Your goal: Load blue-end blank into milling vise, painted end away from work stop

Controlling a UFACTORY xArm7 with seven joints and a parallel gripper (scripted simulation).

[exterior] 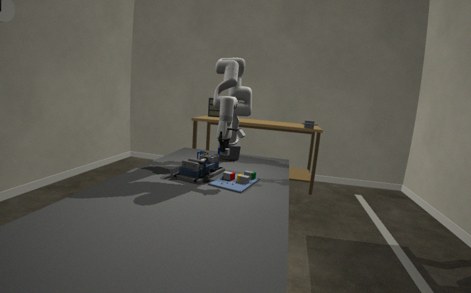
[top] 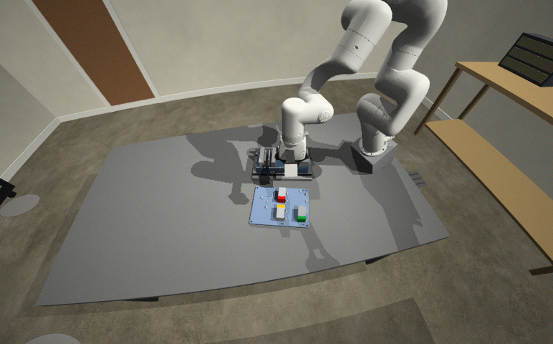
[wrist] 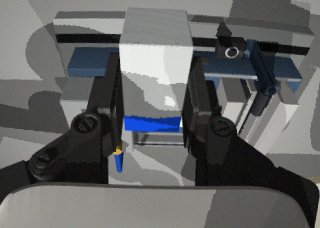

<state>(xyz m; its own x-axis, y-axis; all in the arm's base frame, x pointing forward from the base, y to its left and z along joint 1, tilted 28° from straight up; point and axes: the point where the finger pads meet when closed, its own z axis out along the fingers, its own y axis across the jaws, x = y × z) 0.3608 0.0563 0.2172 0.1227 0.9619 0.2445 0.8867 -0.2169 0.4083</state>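
Right now my hand is 10 cm to the left of the work stop rod, 10 cm short of it and 8 cm above it. From my hand the other things lie so: milling vise (13 cm to the right, 13 cm below, 2 cm ahead); then blue-ended blank (2 cm below); then red-ended blank (15 cm below, 5 cm to the left, 5 cm ahead).
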